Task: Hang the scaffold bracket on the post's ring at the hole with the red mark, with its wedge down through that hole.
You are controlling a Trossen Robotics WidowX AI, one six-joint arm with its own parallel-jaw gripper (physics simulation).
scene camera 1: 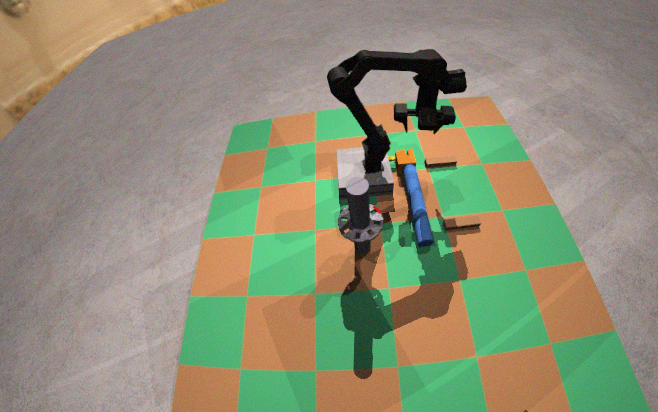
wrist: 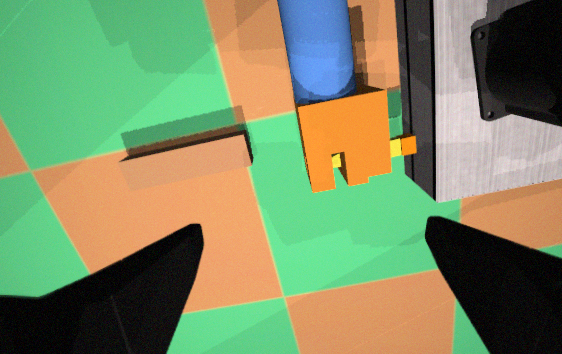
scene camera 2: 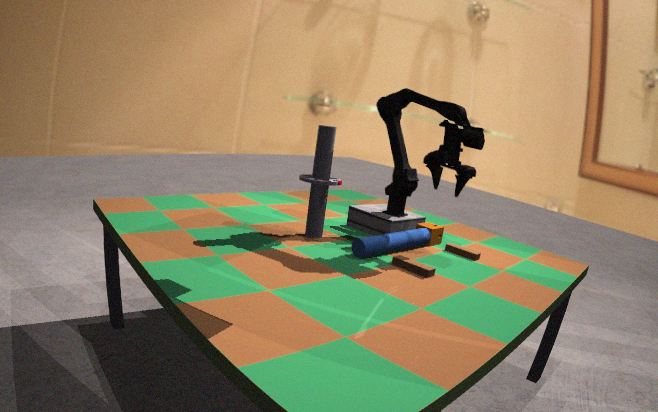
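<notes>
The scaffold bracket lies on the checkered table top: a blue tube point(scene camera 1: 416, 195) point(scene camera 2: 392, 243) point(wrist: 320, 45) with a slotted orange head point(scene camera 1: 405, 159) point(scene camera 2: 434, 233) point(wrist: 345, 130) at its end near the robot base. A yellow wedge point(wrist: 395, 147) with an orange tip sticks out of the head's side towards the base. The dark post point(scene camera 1: 358, 207) point(scene camera 2: 323, 155) stands upright with a grey holed ring point(scene camera 1: 378, 218) point(scene camera 2: 306, 178) around it; the red mark point(scene camera 1: 377, 209) point(scene camera 2: 340, 182) is on the base side in scene camera 1. My gripper point(scene camera 1: 421, 131) point(scene camera 2: 447, 192) point(wrist: 313, 230) is open and empty, pointing down, high above the table beyond the head.
Two brown blocks lie beside the bracket, one near its head point(scene camera 1: 441, 162) point(scene camera 2: 462, 251) point(wrist: 190, 150) and one near the tube's far end point(scene camera 1: 462, 224) point(scene camera 2: 414, 266). The grey robot base point(scene camera 1: 350, 167) point(scene camera 2: 370, 217) point(wrist: 465, 165) stands close to the head's other side.
</notes>
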